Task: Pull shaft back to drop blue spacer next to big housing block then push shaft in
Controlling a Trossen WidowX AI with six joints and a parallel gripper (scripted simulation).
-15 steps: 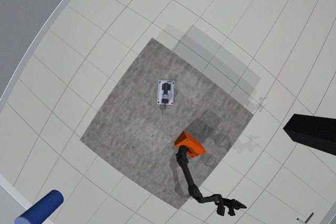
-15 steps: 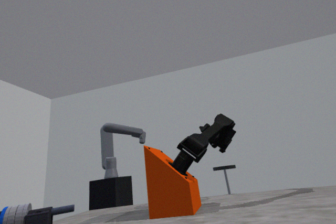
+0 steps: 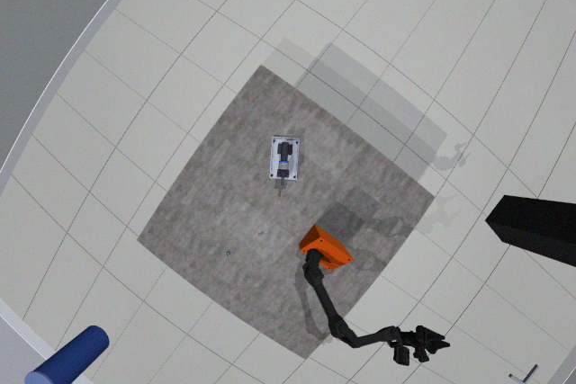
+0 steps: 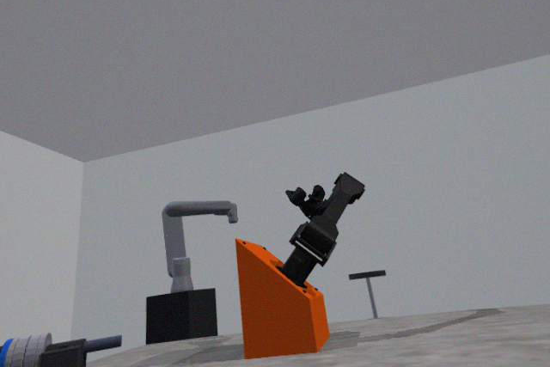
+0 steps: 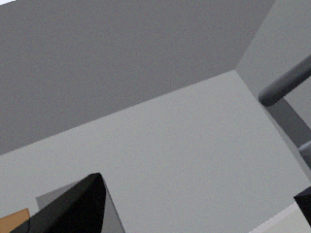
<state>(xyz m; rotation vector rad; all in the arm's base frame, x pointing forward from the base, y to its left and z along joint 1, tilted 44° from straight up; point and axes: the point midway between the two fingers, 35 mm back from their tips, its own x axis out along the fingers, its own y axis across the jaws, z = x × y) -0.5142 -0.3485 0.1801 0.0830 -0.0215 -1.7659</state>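
The thin shaft lies 97 cm ahead of my gripper tip, 3 cm to the right of it and 38 cm below it. From my gripper tip the other things lie so: blue spacer 100 cm ahead, 7 cm to the right, 38 cm below; silver ring 98 cm ahead, 5 cm to the right, 38 cm below.
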